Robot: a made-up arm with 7 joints. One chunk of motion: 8 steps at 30 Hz.
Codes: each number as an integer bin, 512 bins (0 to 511) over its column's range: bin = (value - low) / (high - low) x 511, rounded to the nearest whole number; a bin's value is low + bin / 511 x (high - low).
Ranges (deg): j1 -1.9..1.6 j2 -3.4..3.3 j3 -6.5..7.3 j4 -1..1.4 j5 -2.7..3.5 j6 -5.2..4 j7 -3.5..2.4
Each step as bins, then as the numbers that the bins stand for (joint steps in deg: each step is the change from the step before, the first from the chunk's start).
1 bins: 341 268 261 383 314 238 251
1 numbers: 0.436 0.114 0.549 0.799 1.110 -0.915 -0.602
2 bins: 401 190 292 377 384 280 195
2 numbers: 0.847 -0.909 1.386 0.771 1.959 -0.159 -1.249
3 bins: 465 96 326 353 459 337 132
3 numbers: 1.285 -2.141 2.304 0.658 2.869 0.867 -1.976
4 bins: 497 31 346 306 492 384 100
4 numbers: 1.504 -2.994 2.844 0.437 3.269 1.714 -2.345
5 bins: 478 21 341 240 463 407 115
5 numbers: 1.374 -3.125 2.709 0.127 2.918 2.128 -2.172
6 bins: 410 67 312 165 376 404 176
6 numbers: 0.908 -2.522 1.926 -0.225 1.862 2.074 -1.468
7 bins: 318 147 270 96 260 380 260
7 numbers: 0.278 -1.473 0.792 -0.549 0.455 1.641 -0.498
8 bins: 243 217 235 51 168 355 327
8 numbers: -0.236 -0.555 -0.154 -0.760 -0.662 1.191 0.276
